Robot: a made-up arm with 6 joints.
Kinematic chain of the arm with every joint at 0, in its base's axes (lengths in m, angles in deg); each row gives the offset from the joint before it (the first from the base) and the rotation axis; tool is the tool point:
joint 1: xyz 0 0 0.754 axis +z
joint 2: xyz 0.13 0 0 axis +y
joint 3: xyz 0 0 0.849 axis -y
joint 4: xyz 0 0 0.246 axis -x
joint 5: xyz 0.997 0 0 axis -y
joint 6: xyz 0.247 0 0 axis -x
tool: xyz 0 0 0
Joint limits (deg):
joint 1: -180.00..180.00
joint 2: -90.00..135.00
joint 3: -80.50..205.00
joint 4: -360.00..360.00
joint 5: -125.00..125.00
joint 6: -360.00..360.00
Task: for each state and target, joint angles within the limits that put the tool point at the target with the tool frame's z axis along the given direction. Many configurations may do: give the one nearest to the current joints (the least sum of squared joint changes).
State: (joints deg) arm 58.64 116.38 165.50 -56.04 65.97 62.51
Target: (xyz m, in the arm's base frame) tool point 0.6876 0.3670 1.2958 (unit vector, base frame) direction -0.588 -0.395 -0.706
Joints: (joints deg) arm 44.73 128.96 202.31 -65.07 85.11 28.50
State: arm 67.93 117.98 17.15 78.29 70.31 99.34
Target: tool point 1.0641 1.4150 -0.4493 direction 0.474 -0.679 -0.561
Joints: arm 49.23 112.06 56.39 110.03 30.63 133.06
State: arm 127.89 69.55 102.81 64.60 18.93 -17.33
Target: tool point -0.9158 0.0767 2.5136 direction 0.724 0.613 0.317
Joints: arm 176.20 52.62 128.88 14.46 -14.88 -55.36
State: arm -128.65 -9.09 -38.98 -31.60 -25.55 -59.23
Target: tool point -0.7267 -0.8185 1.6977 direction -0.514 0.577 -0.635
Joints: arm -135.12 -17.51 -18.41 -35.87 -27.68 -94.07
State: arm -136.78 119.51 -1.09 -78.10 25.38 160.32
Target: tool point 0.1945 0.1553 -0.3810 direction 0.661 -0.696 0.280
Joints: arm -134.99 124.23 -35.03 -64.41 -7.16 169.27
